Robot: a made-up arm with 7 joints.
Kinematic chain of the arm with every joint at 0, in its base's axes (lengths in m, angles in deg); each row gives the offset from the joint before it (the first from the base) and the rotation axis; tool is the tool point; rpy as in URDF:
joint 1: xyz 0 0 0 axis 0.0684 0.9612 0.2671
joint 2: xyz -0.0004 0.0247 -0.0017 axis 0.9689 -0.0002 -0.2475
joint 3: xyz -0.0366 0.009 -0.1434 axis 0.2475 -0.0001 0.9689
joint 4: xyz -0.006 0 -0.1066 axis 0.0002 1 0
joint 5: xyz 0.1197 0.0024 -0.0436 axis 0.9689 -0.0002 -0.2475
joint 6: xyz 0.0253 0 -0.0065 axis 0.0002 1 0
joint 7: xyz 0.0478 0 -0.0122 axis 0.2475 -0.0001 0.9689
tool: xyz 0 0 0 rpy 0 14.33 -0.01
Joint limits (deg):
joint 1: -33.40..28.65
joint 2: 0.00..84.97
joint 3: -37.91..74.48
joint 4: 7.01..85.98
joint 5: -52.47..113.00
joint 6: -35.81..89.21
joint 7: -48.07..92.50
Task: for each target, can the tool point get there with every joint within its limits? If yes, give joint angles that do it. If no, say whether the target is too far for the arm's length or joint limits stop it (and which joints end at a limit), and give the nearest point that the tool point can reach.
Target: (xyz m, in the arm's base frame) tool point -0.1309 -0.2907 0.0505
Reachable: no: joint limits stop it (at a limit: joint 1, joint 2, joint 3, joint 4, joint 5, joint 6) | nearest point -0.1176 -0.0931 -0.3145 | short by 0.415 m
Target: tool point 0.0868 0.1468 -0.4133
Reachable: yes | joints -24.08 14.33 36.03 74.35 11.19 63.11 -29.33
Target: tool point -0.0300 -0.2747 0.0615
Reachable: no: joint limits stop it (at a limit: joint 1, joint 2, joint 3, joint 4, joint 6) | nearest point 0.2143 -0.1427 -0.2054 | short by 0.385 m
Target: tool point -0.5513 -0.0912 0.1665
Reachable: no: too far | nearest point -0.3128 0.0276 -0.2716 | short by 0.513 m
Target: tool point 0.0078 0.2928 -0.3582
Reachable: yes | joints 2.43 35.97 3.06 53.86 -2.45 20.63 49.48
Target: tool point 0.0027 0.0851 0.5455
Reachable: no: too far | nearest point 0.0489 0.2977 0.1999 | short by 0.408 m
